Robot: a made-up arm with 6 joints. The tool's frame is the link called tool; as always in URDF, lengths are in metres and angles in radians. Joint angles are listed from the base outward. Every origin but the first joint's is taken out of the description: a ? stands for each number. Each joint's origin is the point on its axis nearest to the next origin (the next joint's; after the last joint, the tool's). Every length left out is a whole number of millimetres.
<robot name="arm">
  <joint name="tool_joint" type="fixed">
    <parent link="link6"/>
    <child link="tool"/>
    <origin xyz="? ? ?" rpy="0 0 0"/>
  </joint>
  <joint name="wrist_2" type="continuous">
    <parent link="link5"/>
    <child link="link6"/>
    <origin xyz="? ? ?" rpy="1.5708 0 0"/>
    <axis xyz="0 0 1"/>
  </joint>
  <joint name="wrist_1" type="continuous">
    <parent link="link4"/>
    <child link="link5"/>
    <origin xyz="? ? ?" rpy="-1.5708 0 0"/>
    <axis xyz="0 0 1"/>
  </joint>
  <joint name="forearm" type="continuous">
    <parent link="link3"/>
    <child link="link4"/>
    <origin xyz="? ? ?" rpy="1.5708 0 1.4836"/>
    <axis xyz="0 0 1"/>
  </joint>
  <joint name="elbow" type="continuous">
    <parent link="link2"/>
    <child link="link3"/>
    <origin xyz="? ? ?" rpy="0 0 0"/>
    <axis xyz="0 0 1"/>
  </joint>
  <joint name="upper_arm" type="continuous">
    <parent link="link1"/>
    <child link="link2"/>
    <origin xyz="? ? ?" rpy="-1.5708 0 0"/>
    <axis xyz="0 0 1"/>
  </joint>
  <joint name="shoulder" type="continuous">
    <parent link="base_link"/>
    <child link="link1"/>
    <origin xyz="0 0 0.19" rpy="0 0 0"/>
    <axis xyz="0 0 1"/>
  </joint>
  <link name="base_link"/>
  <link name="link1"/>
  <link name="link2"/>
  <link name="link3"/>
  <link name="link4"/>
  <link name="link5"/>
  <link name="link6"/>
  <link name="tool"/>
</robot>
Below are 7 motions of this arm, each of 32 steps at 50 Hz.
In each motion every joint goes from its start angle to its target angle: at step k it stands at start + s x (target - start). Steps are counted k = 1, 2, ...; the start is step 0. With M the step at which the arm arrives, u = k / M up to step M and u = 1 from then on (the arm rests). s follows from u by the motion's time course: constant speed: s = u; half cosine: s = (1 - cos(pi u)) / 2; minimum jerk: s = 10 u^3 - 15 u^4 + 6 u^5.
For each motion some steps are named. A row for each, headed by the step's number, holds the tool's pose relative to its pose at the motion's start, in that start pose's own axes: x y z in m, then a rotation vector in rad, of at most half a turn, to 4 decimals.
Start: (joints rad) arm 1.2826 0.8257 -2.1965 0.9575 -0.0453 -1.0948
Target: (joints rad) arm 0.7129 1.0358 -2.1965 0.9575 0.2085 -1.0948
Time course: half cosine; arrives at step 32
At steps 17, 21, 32:
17: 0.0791 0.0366 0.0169 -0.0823 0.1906 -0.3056
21: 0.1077 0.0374 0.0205 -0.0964 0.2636 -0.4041
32: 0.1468 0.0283 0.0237 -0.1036 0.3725 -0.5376

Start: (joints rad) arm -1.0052 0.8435 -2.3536 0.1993 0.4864 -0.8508
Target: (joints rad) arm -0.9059 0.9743 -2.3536 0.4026 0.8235 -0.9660
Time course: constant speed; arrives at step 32
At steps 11, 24, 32:
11: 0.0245 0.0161 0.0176 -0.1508 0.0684 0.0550
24: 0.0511 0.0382 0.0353 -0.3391 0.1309 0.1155
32: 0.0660 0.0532 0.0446 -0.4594 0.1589 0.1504

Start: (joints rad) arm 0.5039 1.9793 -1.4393 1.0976 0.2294 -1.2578
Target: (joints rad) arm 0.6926 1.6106 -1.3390 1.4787 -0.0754 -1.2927
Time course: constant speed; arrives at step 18
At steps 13, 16, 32:
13: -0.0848 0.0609 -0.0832 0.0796 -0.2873 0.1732
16: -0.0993 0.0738 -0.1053 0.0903 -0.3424 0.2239
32: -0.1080 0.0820 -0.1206 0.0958 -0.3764 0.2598

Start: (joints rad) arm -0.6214 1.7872 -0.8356 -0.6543 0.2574 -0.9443
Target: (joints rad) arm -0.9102 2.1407 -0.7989 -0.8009 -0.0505 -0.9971
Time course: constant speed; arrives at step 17
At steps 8, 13, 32:
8: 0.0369 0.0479 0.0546 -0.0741 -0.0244 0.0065
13: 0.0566 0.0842 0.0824 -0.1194 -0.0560 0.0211
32: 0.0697 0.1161 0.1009 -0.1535 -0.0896 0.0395

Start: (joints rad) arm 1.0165 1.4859 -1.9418 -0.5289 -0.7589 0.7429
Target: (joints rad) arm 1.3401 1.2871 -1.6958 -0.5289 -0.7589 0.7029
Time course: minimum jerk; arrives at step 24
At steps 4, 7, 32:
4: -0.0001 0.0042 0.0004 -0.0044 -0.0008 0.0093
7: -0.0005 0.0178 0.0014 -0.0188 -0.0033 0.0399
32: -0.0165 0.1109 -0.0037 -0.1288 -0.0214 0.2598

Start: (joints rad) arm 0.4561 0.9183 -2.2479 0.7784 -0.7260 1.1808
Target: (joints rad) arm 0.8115 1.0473 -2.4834 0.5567 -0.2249 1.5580
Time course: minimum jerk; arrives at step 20
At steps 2, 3, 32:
2: -0.0001 -0.0002 0.0003 0.0037 0.0015 0.0047
3: -0.0003 -0.0005 0.0010 0.0114 0.0046 0.0146
32: -0.0170 -0.0197 0.0265 0.4310 0.1109 0.5324

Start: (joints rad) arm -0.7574 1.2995 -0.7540 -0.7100 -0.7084 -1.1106
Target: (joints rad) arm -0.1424 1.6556 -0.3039 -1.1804 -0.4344 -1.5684
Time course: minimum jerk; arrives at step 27
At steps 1, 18, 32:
1: -0.0001 0.0001 0.0000 -0.0005 -0.0004 -0.0002
18: -0.2033 0.1867 -0.0913 -0.5826 -0.8776 -0.5015
32: -0.2338 0.2168 -0.1477 -0.6532 -1.1643 -0.6768

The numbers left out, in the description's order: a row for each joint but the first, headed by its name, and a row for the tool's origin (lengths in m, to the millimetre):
tool: 0 0 0
wrist_2: 0 -0.059 0
wrist_1: 0 0 0
forearm: 0.366 -0.065 0
elbow: -0.266 -0.036 0
upper_arm: 0 0 0

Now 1 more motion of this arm.
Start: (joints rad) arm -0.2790 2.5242 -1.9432 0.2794 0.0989 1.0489
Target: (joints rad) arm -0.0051 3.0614 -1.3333 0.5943 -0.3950 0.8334
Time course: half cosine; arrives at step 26
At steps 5, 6, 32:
5: 0.0249 -0.0426 0.0162 0.0555 0.0230 -0.0031
6: 0.0352 -0.0609 0.0216 0.0793 0.0316 -0.0051
32: 0.1886 -0.4829 -0.0708 0.6877 0.0766 -0.2324

